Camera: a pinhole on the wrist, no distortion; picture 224 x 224 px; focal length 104.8 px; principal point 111.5 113.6 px. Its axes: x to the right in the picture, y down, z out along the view. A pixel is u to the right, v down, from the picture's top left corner.
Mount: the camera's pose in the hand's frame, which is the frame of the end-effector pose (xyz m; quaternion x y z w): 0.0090 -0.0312 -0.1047 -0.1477 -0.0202 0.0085 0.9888
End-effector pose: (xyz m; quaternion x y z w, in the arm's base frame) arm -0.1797 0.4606 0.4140 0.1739 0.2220 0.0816 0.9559
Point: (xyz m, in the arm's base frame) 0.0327 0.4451 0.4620
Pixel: 186.2 88.2
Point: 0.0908 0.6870 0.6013
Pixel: 174.6 163.6
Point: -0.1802 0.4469 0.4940
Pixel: 90.6 110.8
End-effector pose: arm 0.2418 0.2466 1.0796 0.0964 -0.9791 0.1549 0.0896
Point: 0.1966 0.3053 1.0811
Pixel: 140.1 172.8
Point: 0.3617 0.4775 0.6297
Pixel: 65.9 155.3
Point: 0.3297 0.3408 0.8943
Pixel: 60.3 143.7
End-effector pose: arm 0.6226 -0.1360 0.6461 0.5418 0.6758 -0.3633 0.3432
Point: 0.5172 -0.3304 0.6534
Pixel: 72.7 32.6
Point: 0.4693 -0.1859 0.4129
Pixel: 214.2 26.4
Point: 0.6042 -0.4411 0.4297
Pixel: 123.2 79.8
